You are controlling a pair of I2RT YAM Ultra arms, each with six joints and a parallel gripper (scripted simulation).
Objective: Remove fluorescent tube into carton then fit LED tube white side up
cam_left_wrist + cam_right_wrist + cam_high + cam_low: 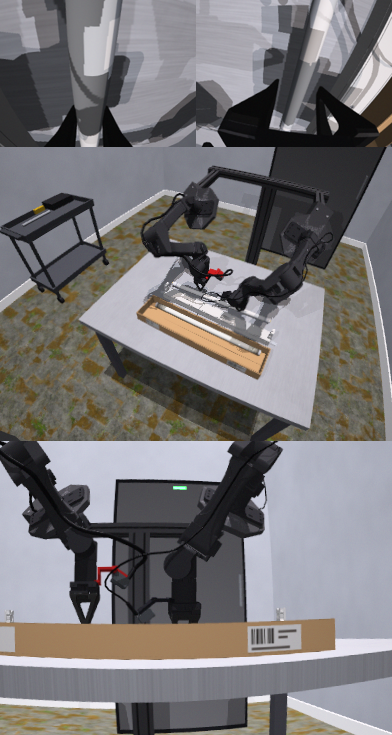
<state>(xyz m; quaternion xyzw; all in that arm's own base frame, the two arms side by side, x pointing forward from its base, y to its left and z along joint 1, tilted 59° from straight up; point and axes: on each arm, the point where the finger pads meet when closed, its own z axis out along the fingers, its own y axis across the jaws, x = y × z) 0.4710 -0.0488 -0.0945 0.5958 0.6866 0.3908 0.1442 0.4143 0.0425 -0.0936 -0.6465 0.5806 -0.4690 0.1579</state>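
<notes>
Now: right hand 11 cm to the right of the LED tube, 5 cm above it and 1 cm short of it. From my right hand the other things lie so: light fixture: 13 cm to the left, 11 cm ahead, 1 cm below; carton: 26 cm ahead, 12 cm to the left, 3 cm below; old fluorescent tube: 21 cm ahead, 12 cm to the left, 4 cm below.
The LED tube is 12 cm to the right of my left hand and 1 cm below it. Round my left hand: light fixture: 10 cm to the right, 10 cm ahead, 3 cm above; carton: 25 cm ahead, 11 cm to the right, 1 cm above; old fluorescent tube: 20 cm ahead, 11 cm to the right.
</notes>
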